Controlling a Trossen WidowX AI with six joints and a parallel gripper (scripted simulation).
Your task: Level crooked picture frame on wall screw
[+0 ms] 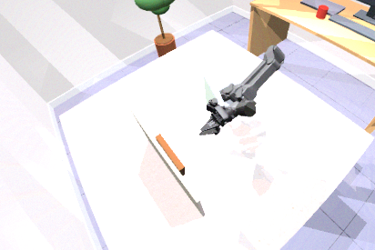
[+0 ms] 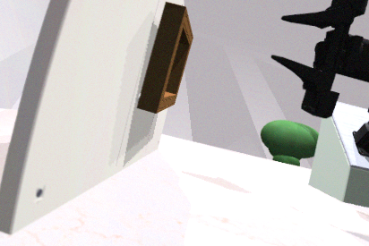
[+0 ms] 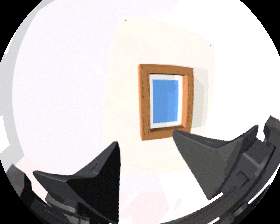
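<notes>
The brown picture frame is 15 cm ahead of my gripper tip, 1 cm to the right of it and 7 cm below it. From my gripper tip the other things lie so: wall panel 16 cm ahead, 1 cm to the right, 7 cm below.
</notes>
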